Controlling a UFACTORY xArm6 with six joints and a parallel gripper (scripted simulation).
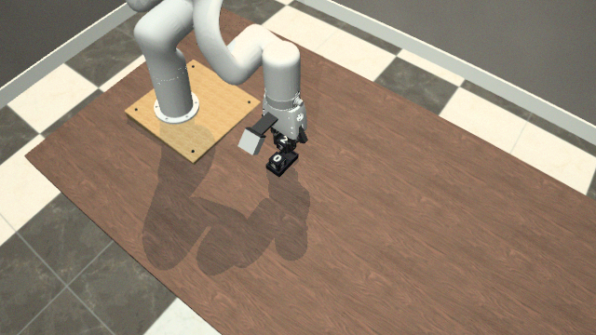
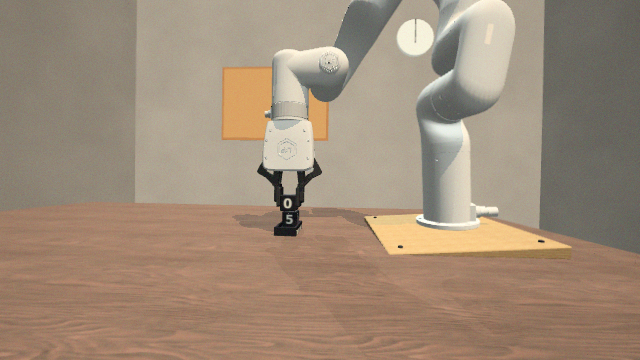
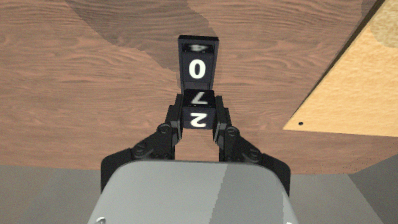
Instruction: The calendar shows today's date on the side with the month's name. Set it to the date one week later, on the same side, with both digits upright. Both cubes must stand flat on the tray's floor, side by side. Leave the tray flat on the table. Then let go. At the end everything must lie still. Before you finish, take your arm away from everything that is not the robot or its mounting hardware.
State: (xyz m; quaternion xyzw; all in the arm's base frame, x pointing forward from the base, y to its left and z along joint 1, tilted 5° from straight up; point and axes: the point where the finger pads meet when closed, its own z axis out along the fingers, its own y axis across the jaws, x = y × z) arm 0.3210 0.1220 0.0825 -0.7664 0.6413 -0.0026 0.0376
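The black cube is 10 mm ahead of my hand, 30 mm to the right of it and 50 mm below it. From my hand the other things lie so: black tray 10 mm ahead, 20 mm to the right, 70 mm below.
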